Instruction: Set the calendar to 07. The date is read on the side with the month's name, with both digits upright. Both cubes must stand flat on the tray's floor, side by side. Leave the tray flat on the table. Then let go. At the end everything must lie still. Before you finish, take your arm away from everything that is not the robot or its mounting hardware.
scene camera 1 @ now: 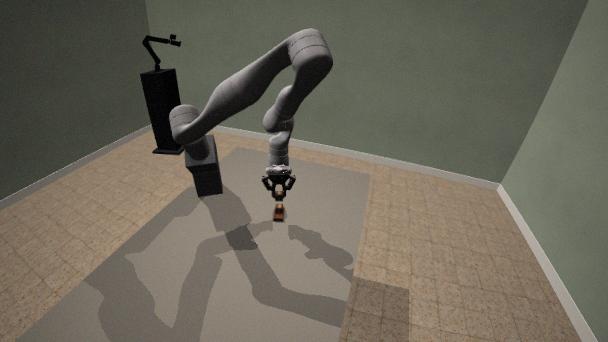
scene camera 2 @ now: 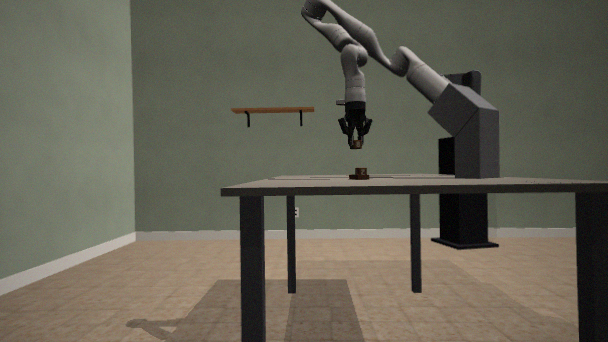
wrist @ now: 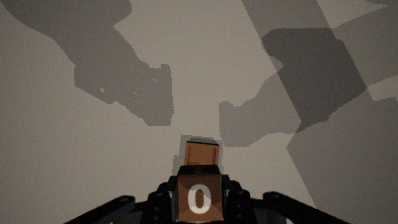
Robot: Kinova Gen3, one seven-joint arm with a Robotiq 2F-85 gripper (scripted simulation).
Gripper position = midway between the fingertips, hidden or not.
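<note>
There is a calendar cube (wrist: 198, 186) that I can see, and a calendar tray (wrist: 196, 153) too. As for my own gripper, I see it in scene camera 2 (scene camera 2: 355, 146) and again in the wrist view (wrist: 199, 187).
</note>
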